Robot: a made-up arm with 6 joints.
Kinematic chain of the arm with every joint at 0, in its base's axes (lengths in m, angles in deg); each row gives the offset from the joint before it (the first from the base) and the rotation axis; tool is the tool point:
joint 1: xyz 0 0 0.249 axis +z
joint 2: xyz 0 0 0 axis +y
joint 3: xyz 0 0 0.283 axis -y
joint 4: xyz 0 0 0 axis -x
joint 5: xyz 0.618 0 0 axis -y
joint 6: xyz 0 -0.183 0 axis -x
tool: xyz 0 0 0
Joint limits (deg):
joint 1: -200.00..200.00
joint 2: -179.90..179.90
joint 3: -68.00..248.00
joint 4: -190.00..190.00
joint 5: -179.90..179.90
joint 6: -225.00..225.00
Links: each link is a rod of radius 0.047 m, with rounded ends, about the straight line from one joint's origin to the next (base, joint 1, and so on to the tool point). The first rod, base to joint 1, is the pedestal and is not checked.
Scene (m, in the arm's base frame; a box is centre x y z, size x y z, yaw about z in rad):
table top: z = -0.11
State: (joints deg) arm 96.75 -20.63 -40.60 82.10 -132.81 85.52
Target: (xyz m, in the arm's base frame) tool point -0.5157 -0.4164 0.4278
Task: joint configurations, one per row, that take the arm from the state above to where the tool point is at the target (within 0.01 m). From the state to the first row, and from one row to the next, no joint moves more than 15 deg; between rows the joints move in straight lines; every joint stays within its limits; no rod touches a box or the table.
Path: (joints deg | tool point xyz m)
1: 90.55 -34.38 -38.33 83.80 -132.81 85.52 | 0.0153 0.4694 0.6215
2: 84.35 -48.13 -36.06 85.50 -132.81 85.52 | 0.0493 0.3523 0.7455
3: 78.15 -61.89 -33.79 87.20 -132.81 85.52 | 0.0518 0.2031 0.8347
4: 71.95 -75.64 -31.52 88.90 -132.81 85.52 | 0.0164 0.0390 0.8808
5: 65.75 -89.39 -29.25 90.60 -132.81 85.52 | -0.0568 -0.1214 0.8791
6: 59.56 -103.14 -26.98 92.30 -132.81 85.52 | -0.1610 -0.2595 0.8285
7: 53.36 -116.89 -24.71 94.00 -132.81 85.52 | -0.2838 -0.3601 0.7316
8: 47.16 -130.65 -22.44 95.70 -132.81 85.52 | -0.4083 -0.4135 0.5948
9: 40.96 -144.40 -20.17 97.41 -132.81 85.52 | -0.5157 -0.4164 0.4278

